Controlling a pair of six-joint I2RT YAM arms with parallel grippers.
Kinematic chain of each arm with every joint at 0, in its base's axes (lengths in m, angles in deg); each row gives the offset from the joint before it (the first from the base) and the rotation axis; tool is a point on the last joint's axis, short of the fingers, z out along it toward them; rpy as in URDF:
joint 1: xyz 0 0 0.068 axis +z
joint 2: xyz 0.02 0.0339 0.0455 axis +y
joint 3: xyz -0.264 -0.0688 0 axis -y
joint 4: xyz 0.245 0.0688 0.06 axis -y
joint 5: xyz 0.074 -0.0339 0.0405 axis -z
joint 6: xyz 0.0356 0 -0.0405 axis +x
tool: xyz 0 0 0 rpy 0 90 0
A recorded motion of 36 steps. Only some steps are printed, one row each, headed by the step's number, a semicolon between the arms.
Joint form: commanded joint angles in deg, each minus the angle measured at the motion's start. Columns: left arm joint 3, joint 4, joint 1, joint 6, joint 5, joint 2; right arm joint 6, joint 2, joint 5, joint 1, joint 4, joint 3.
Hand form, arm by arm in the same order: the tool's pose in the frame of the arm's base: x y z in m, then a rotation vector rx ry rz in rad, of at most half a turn. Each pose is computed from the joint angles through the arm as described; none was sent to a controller.
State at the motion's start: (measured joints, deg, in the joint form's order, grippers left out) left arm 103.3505 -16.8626 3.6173 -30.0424 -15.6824 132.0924; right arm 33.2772 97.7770 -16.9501 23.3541 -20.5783 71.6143
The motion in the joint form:
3: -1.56 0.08 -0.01 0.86 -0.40 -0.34; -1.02 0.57 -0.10 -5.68 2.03 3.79
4: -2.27 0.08 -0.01 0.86 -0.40 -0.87; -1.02 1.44 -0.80 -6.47 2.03 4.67
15: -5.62 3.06 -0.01 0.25 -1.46 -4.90; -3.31 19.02 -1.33 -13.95 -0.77 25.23
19: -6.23 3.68 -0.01 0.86 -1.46 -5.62; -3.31 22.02 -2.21 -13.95 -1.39 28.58
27: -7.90 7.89 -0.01 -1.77 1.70 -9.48; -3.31 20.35 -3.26 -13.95 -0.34 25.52
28: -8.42 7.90 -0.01 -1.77 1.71 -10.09; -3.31 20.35 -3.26 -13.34 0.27 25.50
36: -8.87 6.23 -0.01 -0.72 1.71 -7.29; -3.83 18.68 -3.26 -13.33 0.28 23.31
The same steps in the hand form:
3: 0.5105 0.0421 0.1613 -0.7880 2.2128 0.1173; 0.3668 0.1278 0.2629 0.1426 2.3813 0.7761
4: 0.5082 0.0419 0.1619 -0.7884 2.2158 0.1184; 0.3721 0.1243 0.2624 0.1523 2.3794 0.7835
15: 0.4994 0.0420 0.1815 -0.7983 2.1436 0.1117; 0.4626 0.0879 0.2508 0.2508 2.3402 0.7135
19: 0.4978 0.0419 0.1850 -0.7853 2.1359 0.1128; 0.4742 0.0904 0.2455 0.2442 2.3466 0.7302
27: 0.4938 0.0397 0.2134 -0.7910 2.0314 -0.0106; 0.4662 0.0897 0.2428 0.2365 2.3543 0.7503
28: 0.4916 0.0396 0.2154 -0.7906 2.0299 -0.0113; 0.4660 0.0948 0.2436 0.2205 2.3472 0.7570
36: 0.4929 0.0397 0.1872 -0.7873 2.1188 0.0271; 0.4583 0.0935 0.2441 0.2126 2.3555 0.7513

